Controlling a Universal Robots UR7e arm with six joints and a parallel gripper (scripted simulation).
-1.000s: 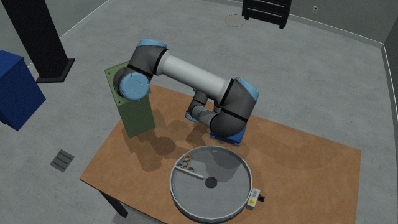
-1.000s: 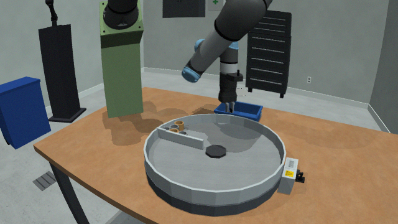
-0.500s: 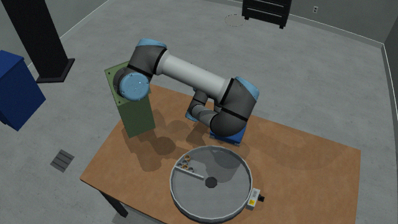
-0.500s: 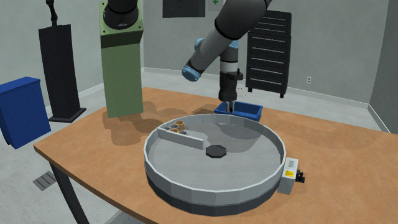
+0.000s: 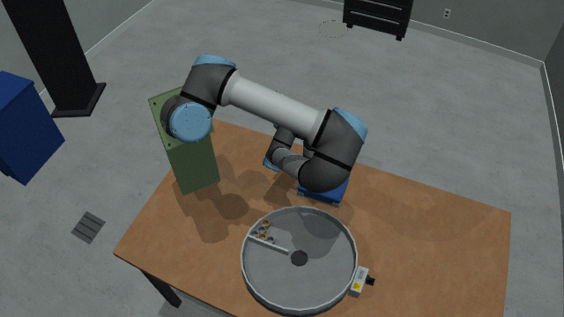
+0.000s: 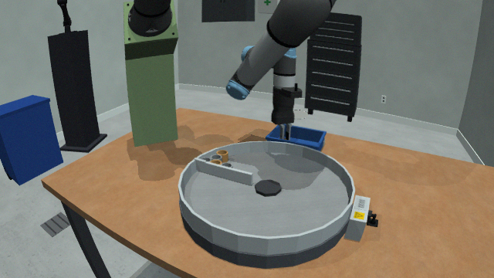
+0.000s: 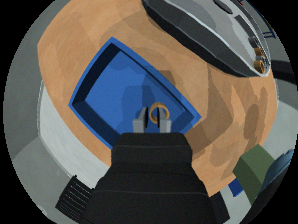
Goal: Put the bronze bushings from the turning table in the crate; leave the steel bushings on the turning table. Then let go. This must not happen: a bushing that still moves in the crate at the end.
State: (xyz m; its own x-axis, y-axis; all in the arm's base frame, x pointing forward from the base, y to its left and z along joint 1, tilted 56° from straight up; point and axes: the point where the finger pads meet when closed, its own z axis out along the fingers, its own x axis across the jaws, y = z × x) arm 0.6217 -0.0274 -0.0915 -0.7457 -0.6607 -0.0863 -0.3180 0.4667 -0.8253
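Now: the blue crate 5 cm ahead of my hand, 2 cm below it and 1 cm to the left of it. The rest, counted from my hand: grey turning table: 35 cm to the right, 6 cm behind, 1 cm above.
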